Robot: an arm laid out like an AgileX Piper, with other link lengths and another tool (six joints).
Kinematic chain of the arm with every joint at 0, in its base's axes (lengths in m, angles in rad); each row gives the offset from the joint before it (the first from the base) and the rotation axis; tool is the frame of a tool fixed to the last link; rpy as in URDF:
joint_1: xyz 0 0 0.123 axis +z
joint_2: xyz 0 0 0 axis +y
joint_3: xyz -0.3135 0 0.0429 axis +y
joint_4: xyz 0.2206 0 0.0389 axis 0.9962 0 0.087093
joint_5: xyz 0 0 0 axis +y
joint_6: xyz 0.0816 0 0.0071 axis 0.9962 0 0.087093
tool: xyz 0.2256 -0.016 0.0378 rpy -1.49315 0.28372 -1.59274
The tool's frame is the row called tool.
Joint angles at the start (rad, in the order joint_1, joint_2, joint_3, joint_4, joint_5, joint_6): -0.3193, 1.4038, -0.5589, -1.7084, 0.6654, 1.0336
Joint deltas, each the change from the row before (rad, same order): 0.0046, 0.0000, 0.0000, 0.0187, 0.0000, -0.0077; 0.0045, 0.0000, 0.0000, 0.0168, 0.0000, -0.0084; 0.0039, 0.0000, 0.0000, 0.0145, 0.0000, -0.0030; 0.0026, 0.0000, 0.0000, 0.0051, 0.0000, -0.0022; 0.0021, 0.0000, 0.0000, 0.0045, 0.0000, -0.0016; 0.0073, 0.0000, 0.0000, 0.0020, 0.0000, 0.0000
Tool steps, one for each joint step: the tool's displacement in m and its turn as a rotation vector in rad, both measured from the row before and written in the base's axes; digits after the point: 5 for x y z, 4 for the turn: -0.00110, 0.00137, -0.00265, 0.0098, 0.0017, -0.0045; -0.00085, 0.00141, -0.00240, 0.0083, 0.0027, -0.0029; -0.00080, 0.00119, -0.00204, 0.0088, -0.0009, -0.0046; 0.00010, 0.00080, -0.00073, 0.0027, 0.0006, 0.0002; 0.00002, 0.00065, -0.00064, 0.0025, 0.0003, -0.0002; 0.00185, 0.00216, -0.00028, 0.0014, -0.0004, 0.0059
